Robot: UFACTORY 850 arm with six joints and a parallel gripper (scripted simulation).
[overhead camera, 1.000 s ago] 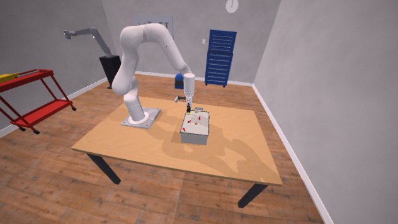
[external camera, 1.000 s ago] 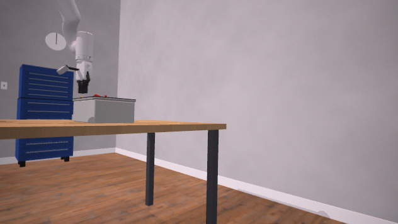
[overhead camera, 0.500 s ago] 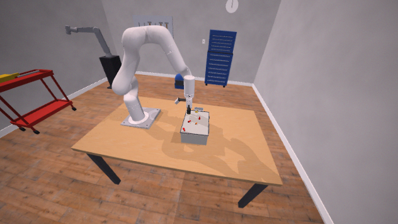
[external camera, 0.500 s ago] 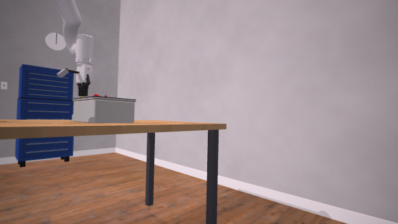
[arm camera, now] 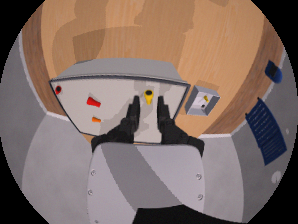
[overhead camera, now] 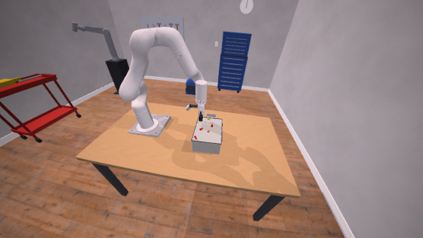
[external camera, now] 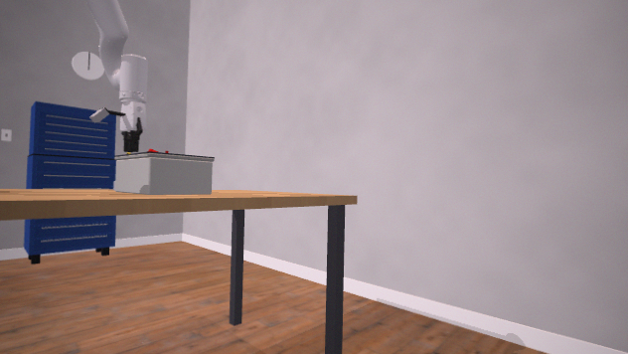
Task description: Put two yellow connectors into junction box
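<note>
Now: the grey tool case 8 cm ahead of my hand, 9 cm to the right of it and 7 cm below it. Round my hand: red connector: 20 cm to the right, 3 cm below.
</note>
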